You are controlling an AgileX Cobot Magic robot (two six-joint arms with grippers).
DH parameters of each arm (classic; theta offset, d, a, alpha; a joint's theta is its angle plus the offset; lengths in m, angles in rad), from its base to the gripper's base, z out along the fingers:
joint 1: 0 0.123 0 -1.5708
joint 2: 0.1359 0 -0.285 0
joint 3: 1.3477 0 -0.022 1.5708
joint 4: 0 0.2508 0 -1.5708
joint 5: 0 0 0.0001 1.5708
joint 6: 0 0.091 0 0
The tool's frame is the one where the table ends.
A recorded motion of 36 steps. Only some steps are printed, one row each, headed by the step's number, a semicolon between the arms.
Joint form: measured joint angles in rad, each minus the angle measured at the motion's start. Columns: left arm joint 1, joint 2, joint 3, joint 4, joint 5, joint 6; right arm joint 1, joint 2, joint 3, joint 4, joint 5, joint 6.
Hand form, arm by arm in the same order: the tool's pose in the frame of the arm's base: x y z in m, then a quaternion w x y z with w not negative. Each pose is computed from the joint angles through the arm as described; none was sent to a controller.
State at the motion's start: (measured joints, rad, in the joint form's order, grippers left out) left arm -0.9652 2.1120 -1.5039 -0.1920 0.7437 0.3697; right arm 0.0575 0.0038 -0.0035 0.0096 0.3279 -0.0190
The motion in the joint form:
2: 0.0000 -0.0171 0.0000 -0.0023 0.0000 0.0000; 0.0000 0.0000 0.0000 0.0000 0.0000 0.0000
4: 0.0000 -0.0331 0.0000 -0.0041 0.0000 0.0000; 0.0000 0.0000 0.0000 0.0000 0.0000 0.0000
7: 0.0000 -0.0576 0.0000 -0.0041 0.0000 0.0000; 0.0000 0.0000 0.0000 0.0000 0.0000 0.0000
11: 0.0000 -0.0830 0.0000 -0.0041 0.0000 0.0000; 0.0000 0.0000 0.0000 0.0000 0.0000 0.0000
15: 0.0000 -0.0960 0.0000 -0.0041 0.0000 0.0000; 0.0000 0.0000 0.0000 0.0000 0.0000 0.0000
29: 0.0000 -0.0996 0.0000 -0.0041 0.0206 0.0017; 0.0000 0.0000 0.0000 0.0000 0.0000 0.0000
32: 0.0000 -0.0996 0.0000 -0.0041 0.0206 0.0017; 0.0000 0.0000 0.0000 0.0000 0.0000 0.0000
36: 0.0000 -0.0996 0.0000 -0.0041 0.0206 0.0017; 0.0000 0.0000 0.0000 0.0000 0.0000 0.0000
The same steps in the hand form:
2: 0.2375 -0.3639 0.1610 0.13075 0.56100 0.80858 -0.11994; 0.0540 0.0034 0.1846 0.61678 -0.02747 0.78650 0.01589
4: 0.2370 -0.3634 0.1680 0.13790 0.56018 0.80744 -0.12337; 0.0540 0.0034 0.1846 0.61678 -0.02747 0.78650 0.01589
7: 0.2363 -0.3624 0.1786 0.14916 0.55961 0.80517 -0.12759; 0.0540 0.0034 0.1846 0.61678 -0.02747 0.78650 0.01589
11: 0.2354 -0.3611 0.1896 0.16081 0.55893 0.80270 -0.13194; 0.0540 0.0034 0.1846 0.61678 -0.02747 0.78650 0.01589
15: 0.2349 -0.3604 0.1952 0.16676 0.55855 0.80138 -0.13416; 0.0540 0.0034 0.1846 0.61678 -0.02747 0.78650 0.01589
29: 0.2336 -0.3589 0.1960 0.15874 0.56101 0.80161 -0.13225; 0.0540 0.0034 0.1846 0.61678 -0.02747 0.78650 0.01589
32: 0.2336 -0.3589 0.1960 0.15874 0.56101 0.80161 -0.13225; 0.0540 0.0034 0.1846 0.61678 -0.02747 0.78650 0.01589
36: 0.2336 -0.3589 0.1960 0.15874 0.56101 0.80161 -0.13225; 0.0540 0.0034 0.1846 0.61678 -0.02747 0.78650 0.01589

